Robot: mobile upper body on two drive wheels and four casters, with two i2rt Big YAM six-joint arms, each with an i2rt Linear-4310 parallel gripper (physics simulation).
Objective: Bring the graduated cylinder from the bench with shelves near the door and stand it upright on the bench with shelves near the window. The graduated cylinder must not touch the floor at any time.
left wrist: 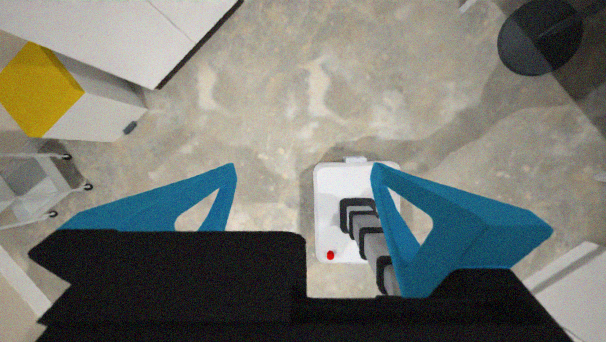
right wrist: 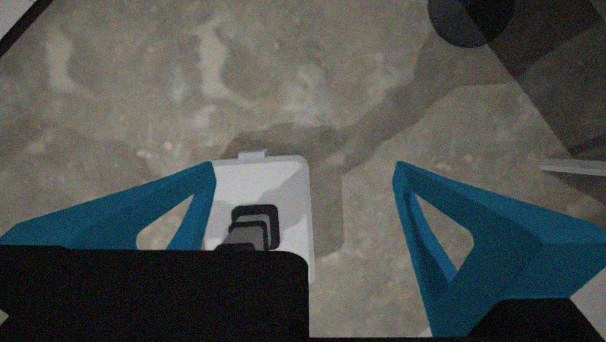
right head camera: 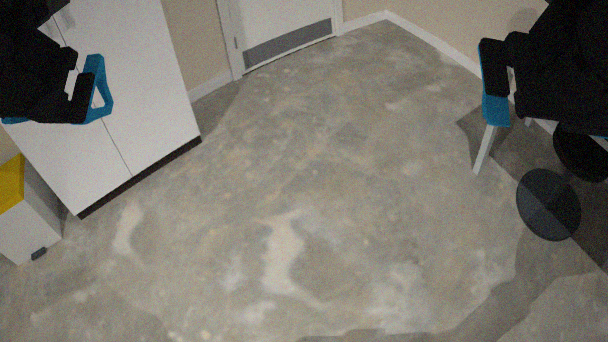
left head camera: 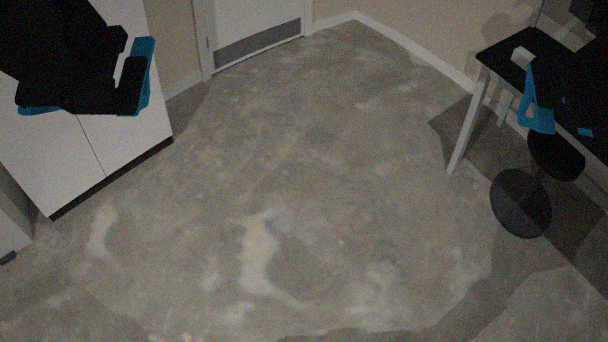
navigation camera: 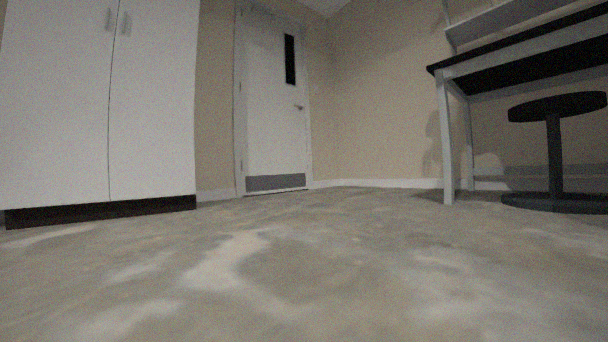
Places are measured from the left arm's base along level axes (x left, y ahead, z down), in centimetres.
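Where they show: left gripper, fingertip midpoint: (left wrist: 303, 170) (right head camera: 81, 108) (left head camera: 108, 100); right gripper, fingertip midpoint: (right wrist: 304, 171) (right head camera: 524, 116) (left head camera: 549, 123).
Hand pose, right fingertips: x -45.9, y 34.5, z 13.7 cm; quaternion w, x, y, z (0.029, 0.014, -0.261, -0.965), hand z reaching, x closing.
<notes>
After its pixels a point has its place.
The graduated cylinder cannot be made out in any view. A black-topped bench (left head camera: 500, 50) @(x -106.4, y 137.6, z 64.8 cm) (navigation camera: 443, 140) @(x -94.8, y 129.3, z 106.7 cm) with a shelf (navigation camera: 500, 22) @(x -163.5, y 142.2, z 20.9 cm) above it stands at the right, past the door; part of its top is hidden behind my right arm in the left head view. A small white object (left head camera: 523, 57) @(x -112.2, y 126.6, z 59.6 cm) lies on its top. My left gripper (left head camera: 80, 111) @(x 1.0, y 35.9, z 12.9 cm) (right head camera: 50, 121) (left wrist: 303, 170) @(x 1.0, y 35.9, z 12.9 cm) is open and empty, high in front of the white cabinet. My right gripper (left head camera: 562, 131) @(x -45.9, y 34.5, z 13.7 cm) (right head camera: 547, 125) @(x -45.9, y 34.5, z 13.7 cm) (right wrist: 304, 171) @(x -45.9, y 34.5, z 13.7 cm) is open and empty, in front of the bench in the head views.
A white cabinet (left head camera: 115, 145) @(x 73.2, y 124.6, z 115.1 cm) (navigation camera: 150, 125) @(x 66.6, y 130.0, z 89.4 cm) stands left of the door (navigation camera: 270, 125) @(x 14.1, y 226.9, z 72.3 cm). A stool (left head camera: 520, 202) @(x -139.0, y 105.9, z 137.9 cm) (navigation camera: 557, 105) @(x -127.6, y 96.0, z 97.0 cm) stands at the bench. A yellow-topped bin (right head camera: 11, 182) @(x 145.5, y 84.7, z 95.9 cm) (left wrist: 40, 90) @(x 153.5, y 78.4, z 96.0 cm) stands beside the cabinet, with a wheeled cart (left wrist: 30, 156) near it.
</notes>
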